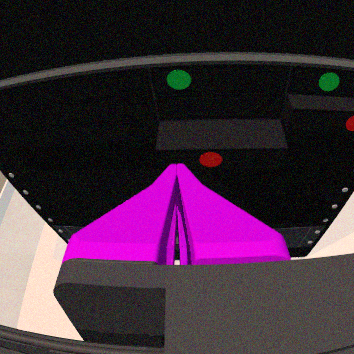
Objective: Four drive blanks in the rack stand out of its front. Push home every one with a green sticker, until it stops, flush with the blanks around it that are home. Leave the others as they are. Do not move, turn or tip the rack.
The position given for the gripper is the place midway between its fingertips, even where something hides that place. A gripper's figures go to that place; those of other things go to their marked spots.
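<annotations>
A black rack (249,104) stands 25 cm from the lens, while the gripper (176,175) is 13 cm from the lens.
</annotations>
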